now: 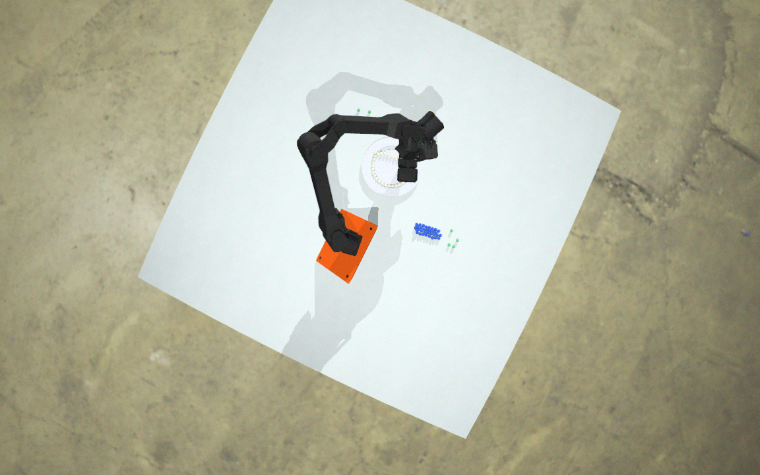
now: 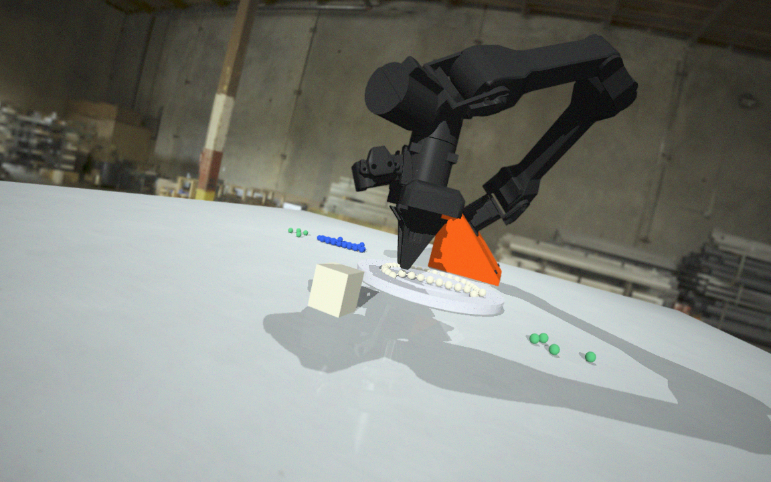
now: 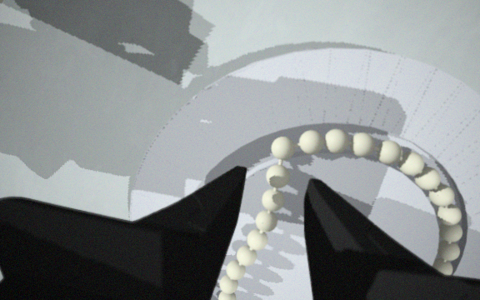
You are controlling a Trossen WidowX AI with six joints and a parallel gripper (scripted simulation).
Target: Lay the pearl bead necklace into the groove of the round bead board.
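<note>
Right now the round bead board is 40 mm behind my gripper tip, 40 mm to the left of it and 20 mm below it. Round my gripper tip: cream cube: 160 mm ahead, 30 mm to the right, 10 mm below.
</note>
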